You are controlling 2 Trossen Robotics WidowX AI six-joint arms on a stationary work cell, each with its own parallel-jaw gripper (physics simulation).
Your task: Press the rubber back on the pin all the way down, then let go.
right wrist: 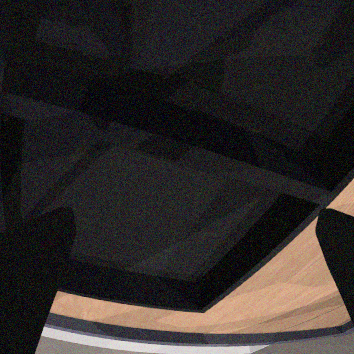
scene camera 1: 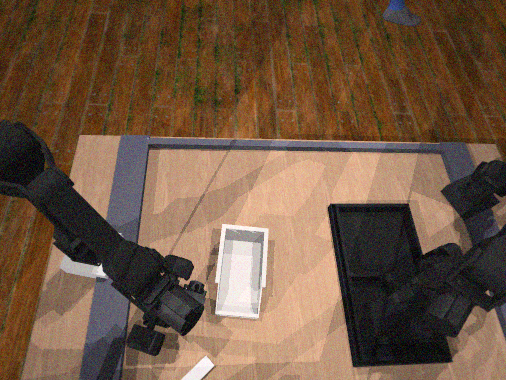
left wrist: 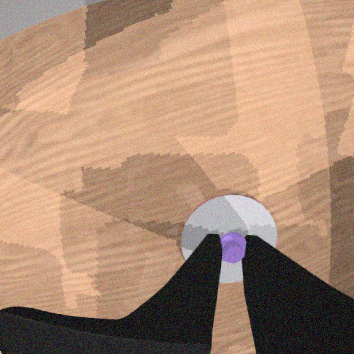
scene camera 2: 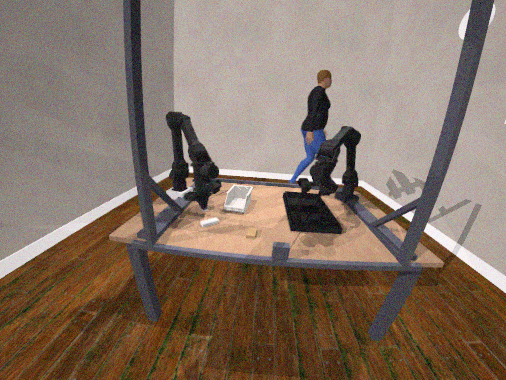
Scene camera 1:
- my left gripper: 171, 312
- my right gripper: 397, 270
